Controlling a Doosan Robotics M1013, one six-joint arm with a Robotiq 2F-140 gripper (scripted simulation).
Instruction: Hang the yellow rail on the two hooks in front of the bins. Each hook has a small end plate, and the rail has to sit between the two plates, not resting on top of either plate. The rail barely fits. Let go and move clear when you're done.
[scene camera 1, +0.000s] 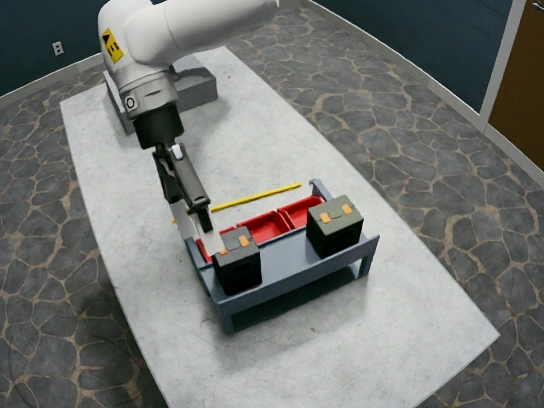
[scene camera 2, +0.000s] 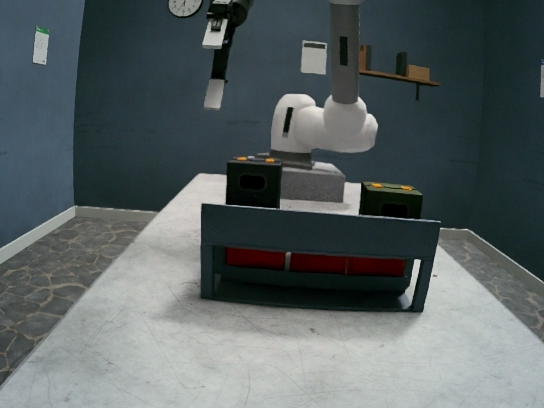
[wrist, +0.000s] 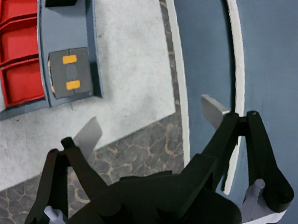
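Observation:
The gripper (scene camera 1: 201, 243) is visible in the scene, and it appears in the wrist view too (wrist: 149, 115). A rack back panel (scene camera 2: 255, 226) can also be seen.

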